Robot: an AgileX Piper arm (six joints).
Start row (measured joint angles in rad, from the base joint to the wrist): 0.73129 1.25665 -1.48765 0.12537 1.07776 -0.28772
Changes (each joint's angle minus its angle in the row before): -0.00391 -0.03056 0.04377 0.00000 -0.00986 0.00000; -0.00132 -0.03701 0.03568 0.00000 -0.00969 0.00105; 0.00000 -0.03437 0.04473 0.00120 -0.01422 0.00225; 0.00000 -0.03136 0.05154 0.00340 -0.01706 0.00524; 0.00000 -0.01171 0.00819 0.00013 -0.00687 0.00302; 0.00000 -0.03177 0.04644 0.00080 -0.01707 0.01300; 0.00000 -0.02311 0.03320 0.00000 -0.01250 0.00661; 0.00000 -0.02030 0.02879 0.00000 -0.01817 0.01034; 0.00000 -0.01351 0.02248 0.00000 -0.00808 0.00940; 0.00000 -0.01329 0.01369 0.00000 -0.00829 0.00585; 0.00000 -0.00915 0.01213 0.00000 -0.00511 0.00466; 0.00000 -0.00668 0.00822 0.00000 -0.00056 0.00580; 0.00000 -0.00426 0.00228 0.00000 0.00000 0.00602; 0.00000 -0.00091 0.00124 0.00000 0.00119 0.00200; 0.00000 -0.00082 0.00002 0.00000 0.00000 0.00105; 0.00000 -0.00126 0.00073 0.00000 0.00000 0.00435; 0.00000 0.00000 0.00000 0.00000 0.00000 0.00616; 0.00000 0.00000 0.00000 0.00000 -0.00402 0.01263; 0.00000 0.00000 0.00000 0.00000 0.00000 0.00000; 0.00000 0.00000 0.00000 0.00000 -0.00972 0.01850; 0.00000 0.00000 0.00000 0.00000 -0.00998 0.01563; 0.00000 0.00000 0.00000 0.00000 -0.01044 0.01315
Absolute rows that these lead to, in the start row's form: 0.72738 1.22609 -1.44388 0.12537 1.06790 -0.28772; 0.72606 1.18908 -1.40820 0.12537 1.05821 -0.28667; 0.72606 1.15471 -1.36347 0.12657 1.04399 -0.28442; 0.72606 1.12335 -1.31193 0.12997 1.02693 -0.27918; 0.72606 1.11164 -1.30374 0.13010 1.02006 -0.27616; 0.72606 1.07987 -1.25730 0.13090 1.00299 -0.26316; 0.72606 1.05676 -1.22410 0.13090 0.99049 -0.25655; 0.72606 1.03646 -1.19531 0.13090 0.97232 -0.24621; 0.72606 1.02295 -1.17283 0.13090 0.96424 -0.23681; 0.72606 1.00966 -1.15914 0.13090 0.95595 -0.23096; 0.72606 1.00051 -1.14701 0.13090 0.95084 -0.22630; 0.72606 0.99383 -1.13879 0.13090 0.95028 -0.22050; 0.72606 0.98957 -1.13651 0.13090 0.95028 -0.21448; 0.72606 0.98866 -1.13527 0.13090 0.95147 -0.21248; 0.72606 0.98784 -1.13525 0.13090 0.95147 -0.21143; 0.72606 0.98658 -1.13452 0.13090 0.95147 -0.20708; 0.72606 0.98658 -1.13452 0.13090 0.95147 -0.20092; 0.72606 0.98658 -1.13452 0.13090 0.94745 -0.18829; 0.72606 0.98658 -1.13452 0.13090 0.94745 -0.18829; 0.72606 0.98658 -1.13452 0.13090 0.93773 -0.16979; 0.72606 0.98658 -1.13452 0.13090 0.92775 -0.15416; 0.72606 0.98658 -1.13452 0.13090 0.91731 -0.14101
